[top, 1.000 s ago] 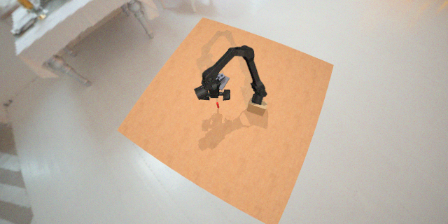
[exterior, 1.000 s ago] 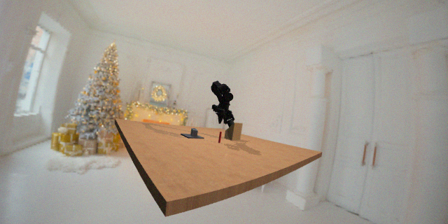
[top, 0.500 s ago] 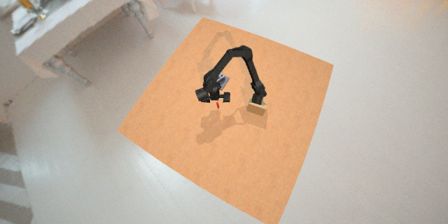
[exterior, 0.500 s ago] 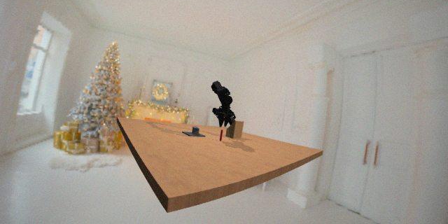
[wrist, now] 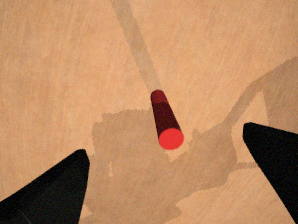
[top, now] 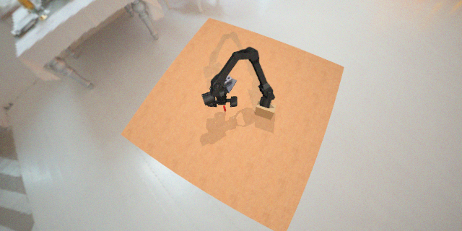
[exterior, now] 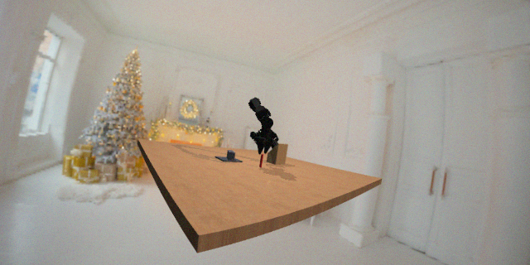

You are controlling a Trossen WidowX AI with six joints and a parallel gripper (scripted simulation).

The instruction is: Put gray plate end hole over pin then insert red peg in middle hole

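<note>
Now: the red peg 40 mm below my gripper tip. The rest, counted from my gripper tip: gray plate 210 mm to the right, 60 mm ahead, 40 mm below; then square gray base 190 mm to the right, 80 mm ahead, 70 mm below.
</note>
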